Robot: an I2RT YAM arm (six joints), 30 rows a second.
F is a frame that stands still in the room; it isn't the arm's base.
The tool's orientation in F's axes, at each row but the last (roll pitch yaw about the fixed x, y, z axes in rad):
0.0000 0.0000 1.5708
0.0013 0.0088 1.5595
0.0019 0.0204 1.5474
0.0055 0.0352 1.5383
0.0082 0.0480 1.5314
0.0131 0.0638 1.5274
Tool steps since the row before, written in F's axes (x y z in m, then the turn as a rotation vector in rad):
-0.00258 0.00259 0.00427 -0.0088 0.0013 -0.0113
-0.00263 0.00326 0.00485 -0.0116 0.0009 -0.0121
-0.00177 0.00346 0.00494 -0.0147 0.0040 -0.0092
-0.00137 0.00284 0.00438 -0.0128 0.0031 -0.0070
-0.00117 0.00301 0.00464 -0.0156 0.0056 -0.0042
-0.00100 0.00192 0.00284 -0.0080 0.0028 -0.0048
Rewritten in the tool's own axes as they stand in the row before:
0.00259 0.00258 0.00427 0.0013 0.0088 -0.0113
0.00319 0.00267 0.00487 0.0009 0.0116 -0.0121
0.00332 0.00186 0.00501 0.0038 0.0148 -0.0092
0.00264 0.00149 0.00447 0.0029 0.0129 -0.0070
0.00274 0.00133 0.00477 0.0052 0.0158 -0.0041
0.00169 0.00112 0.00294 0.0028 0.0081 -0.0047

